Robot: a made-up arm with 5 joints.
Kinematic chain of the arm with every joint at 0, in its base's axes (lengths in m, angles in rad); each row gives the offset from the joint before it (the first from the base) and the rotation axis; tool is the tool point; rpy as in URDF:
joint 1: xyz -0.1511 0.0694 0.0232 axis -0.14 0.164 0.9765
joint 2: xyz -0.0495 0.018 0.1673 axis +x
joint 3: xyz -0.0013 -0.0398 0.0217 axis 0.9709 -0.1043 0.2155
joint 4: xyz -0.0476 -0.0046 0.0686 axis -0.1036 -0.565 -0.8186
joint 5: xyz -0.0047 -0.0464 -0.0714 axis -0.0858 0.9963 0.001
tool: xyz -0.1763 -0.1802 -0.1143 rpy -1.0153 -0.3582 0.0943
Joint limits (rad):
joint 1: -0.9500..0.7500
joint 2: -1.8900..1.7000
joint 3: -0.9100..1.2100
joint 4: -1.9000..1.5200
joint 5: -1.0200..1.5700
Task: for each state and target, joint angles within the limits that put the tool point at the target. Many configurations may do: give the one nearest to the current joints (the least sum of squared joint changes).
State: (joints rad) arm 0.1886 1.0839 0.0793 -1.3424 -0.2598
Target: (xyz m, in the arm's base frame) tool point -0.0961 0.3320 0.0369
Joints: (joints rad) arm -0.1246 1.4574 0.8066 -1.8822 -0.1415
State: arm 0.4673 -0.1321 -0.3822 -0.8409 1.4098
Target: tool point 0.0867 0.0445 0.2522
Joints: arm 0.7178 0.2619 -0.1098 -1.4704 1.5700
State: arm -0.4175 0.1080 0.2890 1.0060 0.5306
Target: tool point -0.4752 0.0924 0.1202
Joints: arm 0.2059 0.1745 0.4337 1.4989 0.8742
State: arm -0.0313 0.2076 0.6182 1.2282 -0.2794
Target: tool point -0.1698 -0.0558 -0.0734
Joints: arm 0.3996 -0.3774 0.9831 0.8555 -1.0200
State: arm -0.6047 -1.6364 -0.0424 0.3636 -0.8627
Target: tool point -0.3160 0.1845 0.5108
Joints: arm -0.7081 -1.8900 -0.4716 0.3814 -0.8685
